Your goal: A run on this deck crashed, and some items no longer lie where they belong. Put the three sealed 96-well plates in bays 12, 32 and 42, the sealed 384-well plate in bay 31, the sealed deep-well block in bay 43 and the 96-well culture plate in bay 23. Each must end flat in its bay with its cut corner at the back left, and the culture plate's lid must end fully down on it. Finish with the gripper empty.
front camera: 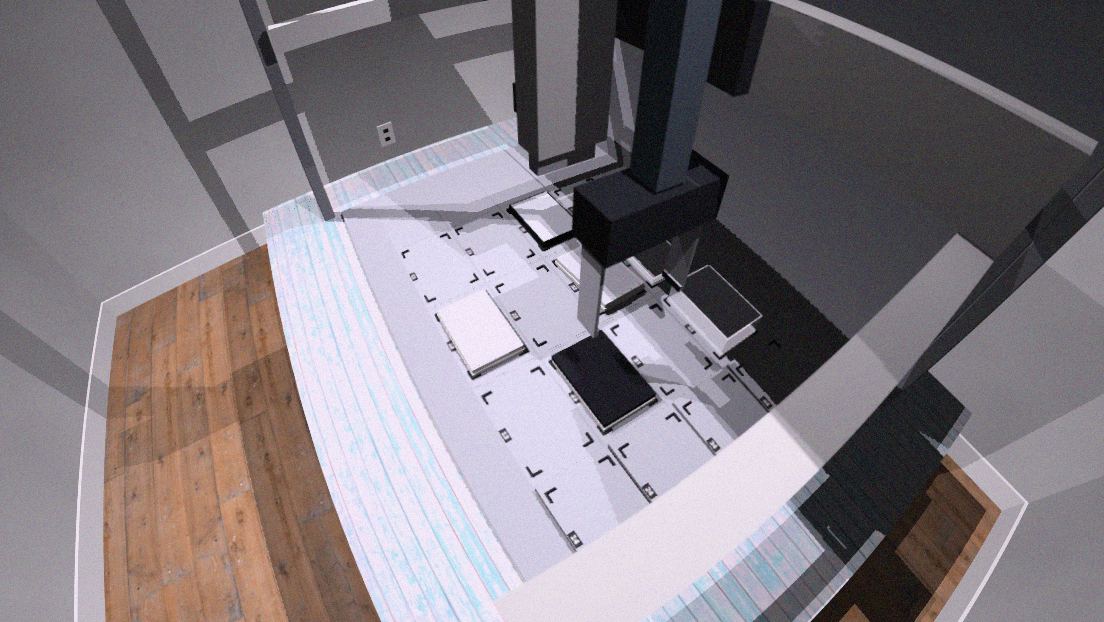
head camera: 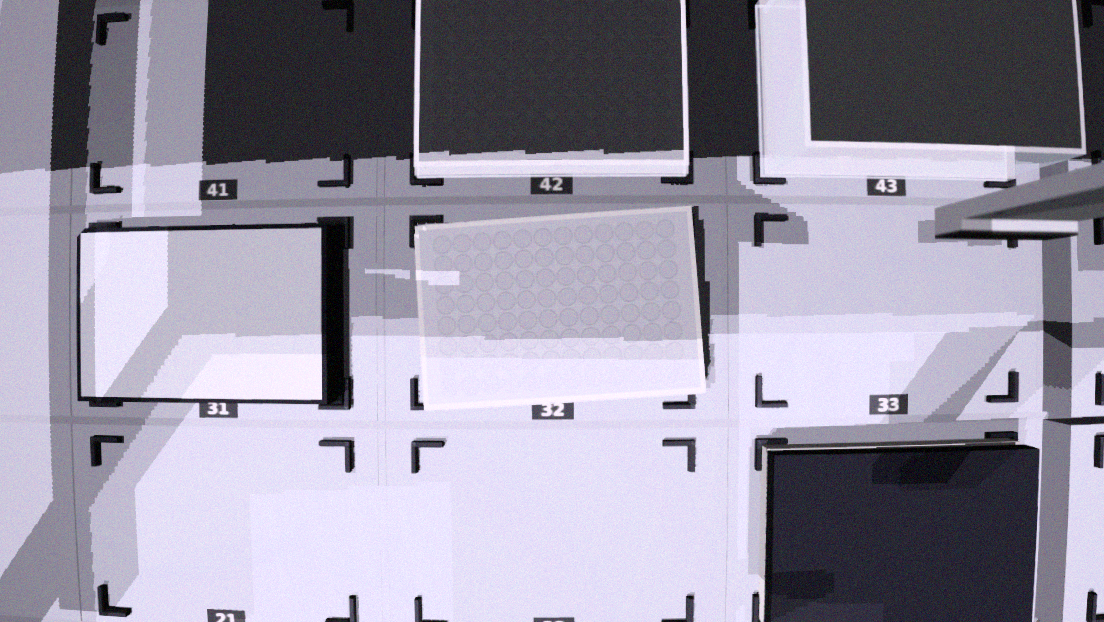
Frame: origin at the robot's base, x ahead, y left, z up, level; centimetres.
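Where they show: gripper, fingertip midpoint: (front camera: pixel 632 303) (head camera: pixel 989 461); robot's base at its link origin: (front camera: pixel 403 253).
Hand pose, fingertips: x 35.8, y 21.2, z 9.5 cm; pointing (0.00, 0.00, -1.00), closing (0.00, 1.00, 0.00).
Observation:
Things, the pixels of their top centre, and the offset from my fingertips.
- sealed 96-well plate at its top centre: (head camera: pixel 558 308) (front camera: pixel 600 268) dz -7.5, dx -12.8, dy +4.7 cm
- black-bodied 384-well plate at its top centre: (head camera: pixel 196 314) (front camera: pixel 545 214) dz -8.1, dx -29.4, dy +4.5 cm
- deep-well block at its top centre: (head camera: pixel 947 51) (front camera: pixel 718 299) dz -5.3, dx +3.4, dy +15.2 cm
- white-topped plate at its top centre: (front camera: pixel 478 327) dz -8.1, dx -13.0, dy -16.9 cm
- dark-topped plate at its top centre: (head camera: pixel 910 545) (front camera: pixel 603 373) dz -7.6, dx +3.2, dy -6.2 cm
My gripper (front camera: pixel 633 310) is open and empty, right of bay 32; one jaw shows at the head view's right edge. A sealed 96-well plate (head camera: pixel 563 301) (front camera: pixel 567 266) is turned slightly askew over bay 32, a dark strip along its right side; its tilt is unclear. Another (head camera: pixel 551 77) is in bay 42. The black-bodied 384-well plate (head camera: pixel 239 309) (front camera: pixel 544 216) is in bay 31. The deep-well block (head camera: pixel 942 77) (front camera: pixel 714 309) is in bay 43. A white-topped plate (front camera: pixel 480 328) is in bay 12. A dark-topped plate (head camera: pixel 903 540) (front camera: pixel 602 378), apparently the lidded culture plate, is in bay 23; its lid seating is unclear.
The parked pipetting stage (front camera: pixel 557 84) stands behind my gripper in the front view. A pale frame bar (front camera: pixel 695 494) crosses the front view's lower right. Small black corner brackets mark the bays. Dark shadow covers much of the back row.

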